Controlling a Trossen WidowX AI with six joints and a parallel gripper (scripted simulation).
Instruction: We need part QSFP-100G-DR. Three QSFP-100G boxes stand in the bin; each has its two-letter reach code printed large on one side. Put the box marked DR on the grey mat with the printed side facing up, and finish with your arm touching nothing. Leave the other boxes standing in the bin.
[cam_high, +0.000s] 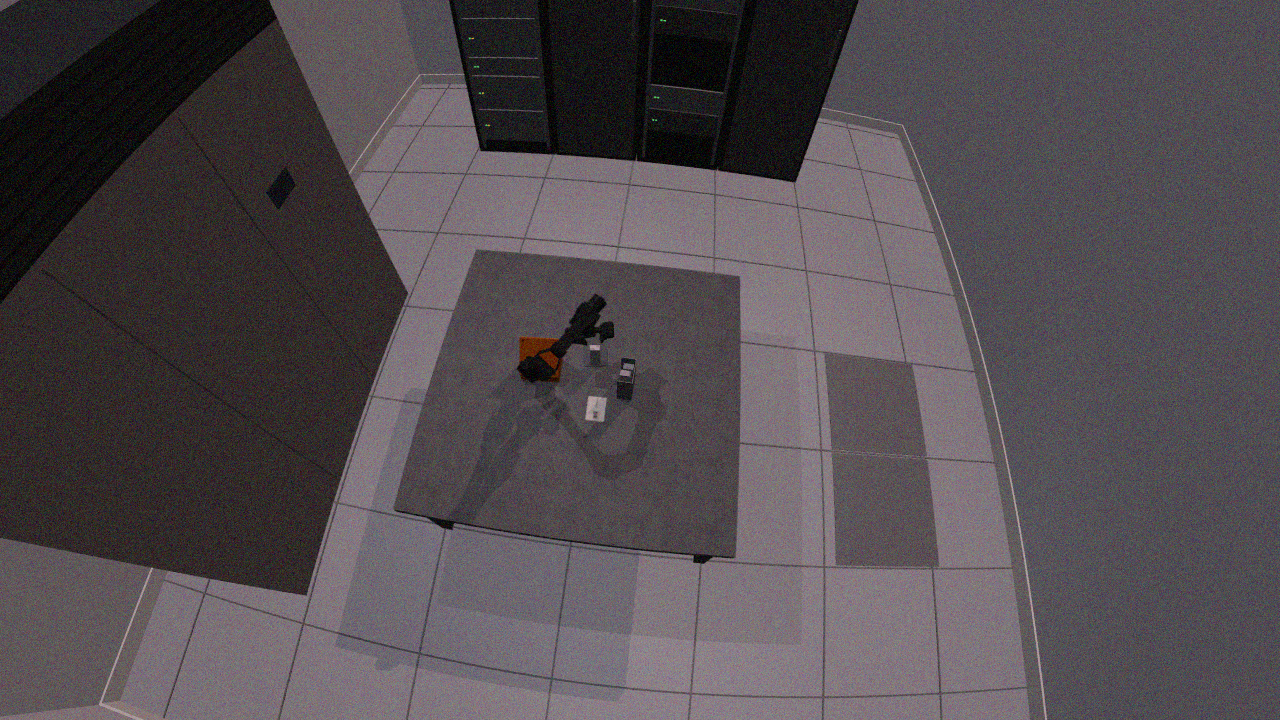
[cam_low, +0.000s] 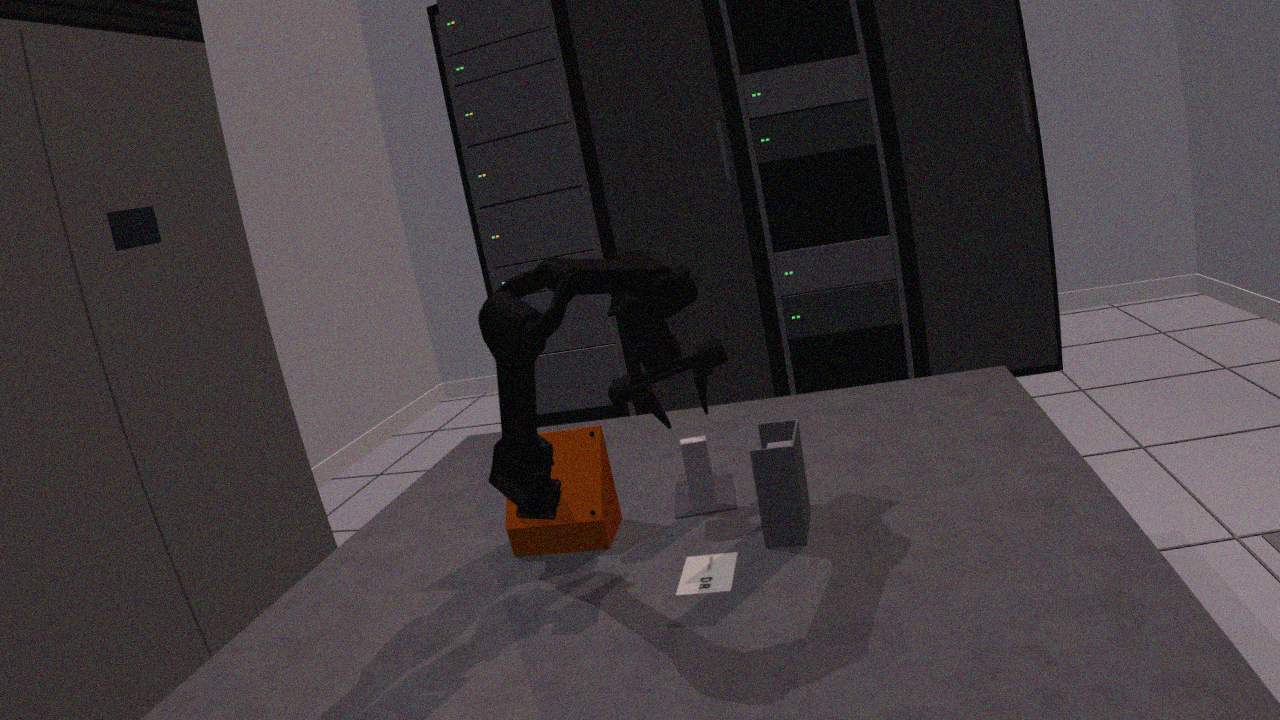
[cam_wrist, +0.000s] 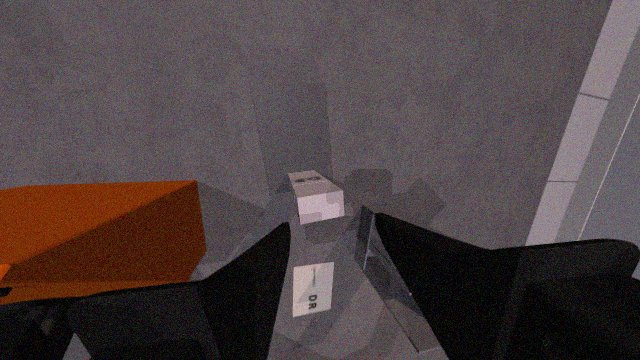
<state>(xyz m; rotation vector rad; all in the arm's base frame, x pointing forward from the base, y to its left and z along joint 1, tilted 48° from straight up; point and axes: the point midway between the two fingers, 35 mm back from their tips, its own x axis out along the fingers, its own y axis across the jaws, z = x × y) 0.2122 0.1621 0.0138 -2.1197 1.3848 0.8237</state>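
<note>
The white box is 1 cm to the left of my gripper tip and 9 cm below it. Round my gripper tip: grey mat 1 cm behind, 6 cm to the left, 15 cm below.
</note>
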